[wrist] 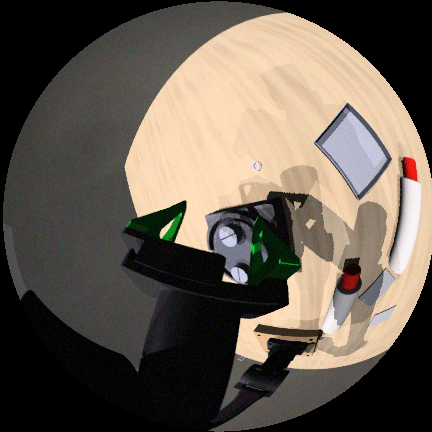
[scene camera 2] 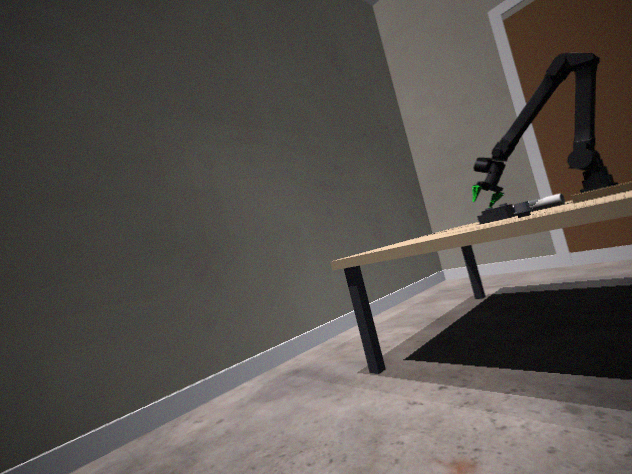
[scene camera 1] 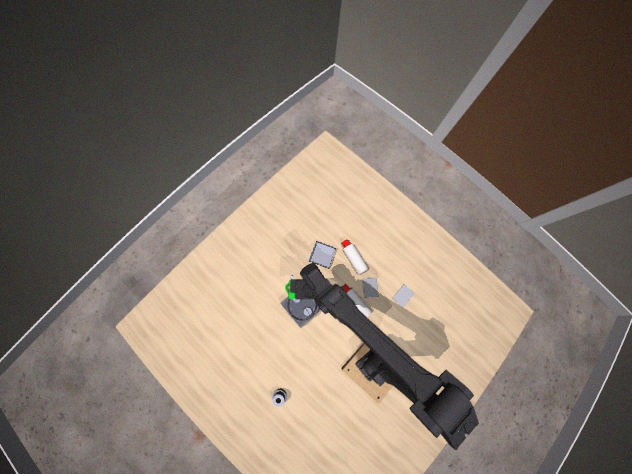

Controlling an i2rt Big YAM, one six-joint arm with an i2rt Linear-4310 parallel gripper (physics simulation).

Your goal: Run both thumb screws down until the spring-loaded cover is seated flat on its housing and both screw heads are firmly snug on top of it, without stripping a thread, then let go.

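Frame: origin at the arm's base, x right, y ahead, z up, level; millimetres.
Seen in the pictures: gripper, between the fingertips: (wrist: 220,212) (scene camera 2: 481,204) (scene camera 1: 294,286); arm's base, origin of its link: (wrist: 287,344) (scene camera 2: 599,189) (scene camera 1: 373,362).
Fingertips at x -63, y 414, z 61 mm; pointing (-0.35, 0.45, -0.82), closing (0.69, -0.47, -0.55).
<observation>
Offsets run from my fingertips to a thing's top centre. "pt": to the spot under its first point.
The dark square housing {dx -19, dy -71, dz -31 mm} (scene camera 1: 302,322) (scene camera 2: 495,214) stands on the table. Its round grey cover {dx -19, dy -71, dz -33 mm} (wrist: 246,253) carries two pale slotted screw heads. One screw head {pt dx -25, dy -49, dz -23 mm} (scene camera 1: 297,301) (wrist: 228,237) lies nearer the fingers; the other screw head (scene camera 1: 307,311) (wrist: 239,274) is partly hidden by a finger in the wrist view. I cannot tell how high the cover or the screw heads sit. My green-fingered gripper (scene camera 2: 483,203) (wrist: 220,212) is open and empty. It hangs a little above the housing, over its edge on the side of the first screw head, touching neither head as far as I can see.
A small ring {dx +14, dy +47, dz -86 mm} (wrist: 256,166) lies near the housing. A shallow grey tray {dx +171, dy +43, dz -67 mm} (scene camera 1: 322,254) (wrist: 353,150), two white red-capped cylinders {dx +268, dy -44, dz -37 mm} (scene camera 1: 356,257) {dx +157, dy -187, dz -37 mm} (scene camera 1: 359,303) and two flat grey pieces {dx +245, dy -188, dz -84 mm} (scene camera 1: 370,287) {dx +334, dy -302, dz -84 mm} (scene camera 1: 403,294) lie beyond it. A small round object {dx -301, dy -295, dz -38 mm} (scene camera 1: 279,396) stands apart.
</observation>
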